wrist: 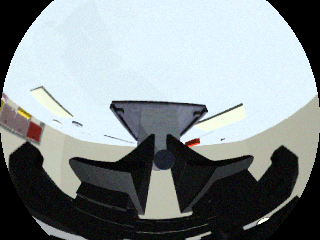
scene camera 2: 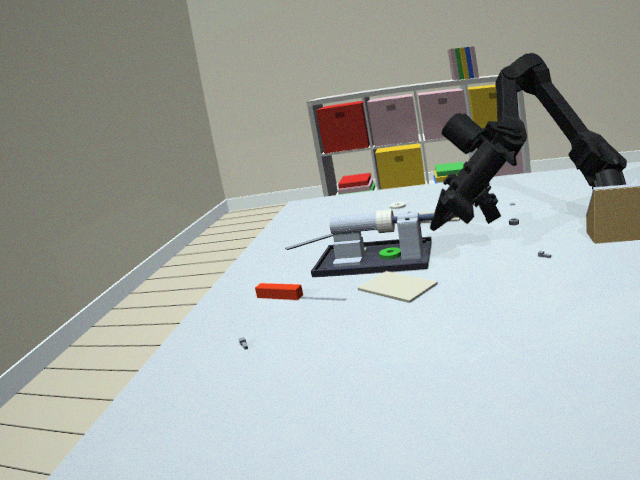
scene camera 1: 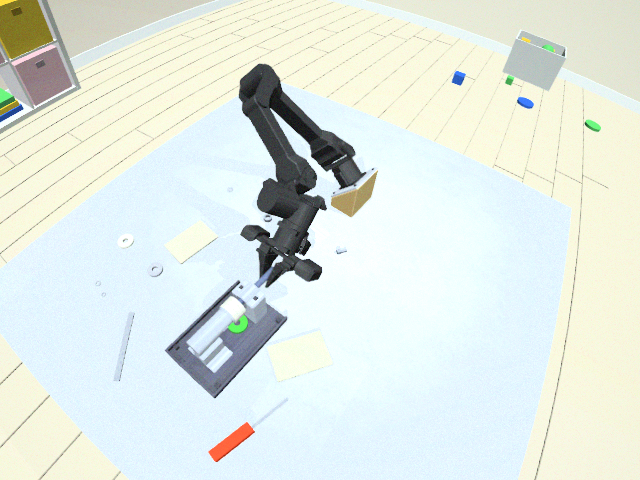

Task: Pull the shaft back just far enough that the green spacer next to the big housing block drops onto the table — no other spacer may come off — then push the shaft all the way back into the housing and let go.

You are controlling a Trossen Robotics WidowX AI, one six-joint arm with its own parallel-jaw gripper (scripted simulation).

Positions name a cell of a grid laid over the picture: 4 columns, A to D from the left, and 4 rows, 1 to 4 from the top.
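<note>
Through scene camera 1 I see my gripper (scene camera 1: B3) and a housing block (scene camera 1: B3). Scene camera 2 shows me a red-handled screwdriver (scene camera 2: B3), and there I find my gripper (scene camera 2: C2) as well as the housing block (scene camera 2: C3). My gripper (wrist: C3) is visible in the wrist view too, and so is the housing block (wrist: B2).
</note>
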